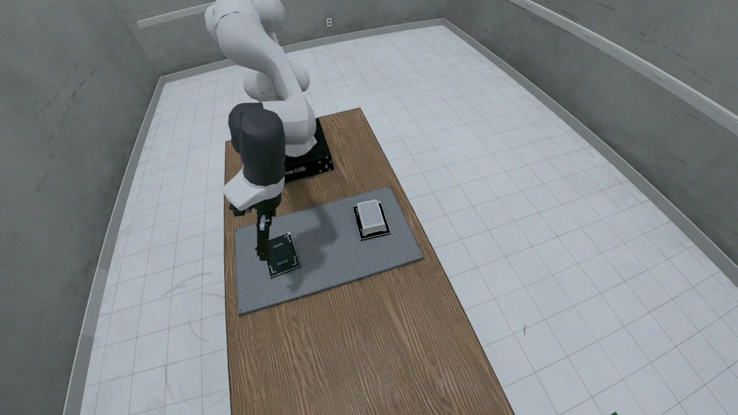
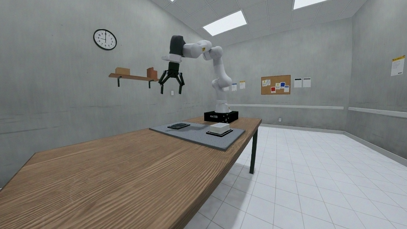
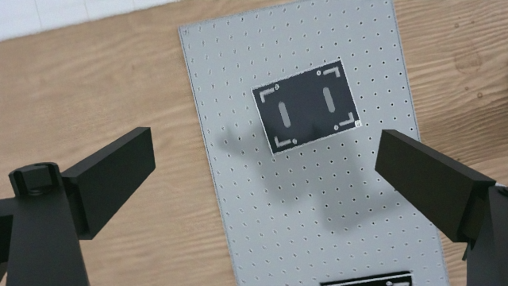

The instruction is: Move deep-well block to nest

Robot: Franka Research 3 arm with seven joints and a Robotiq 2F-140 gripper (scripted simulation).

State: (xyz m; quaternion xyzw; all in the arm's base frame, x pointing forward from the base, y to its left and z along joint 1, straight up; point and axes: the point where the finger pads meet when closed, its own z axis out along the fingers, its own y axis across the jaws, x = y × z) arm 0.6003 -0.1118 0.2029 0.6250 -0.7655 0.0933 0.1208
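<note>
My gripper is now 14 cm past the white 96-well deep-well block, 34 cm to the right of it and 25 cm above it. Round my hand: plate nest N1: 14 cm behind, 34 cm to the left, 28 cm below; A1 mark: 18 cm behind, 27 cm below; plate nest N2: 10 cm behind, 4 cm to the right, 28 cm below.
</note>
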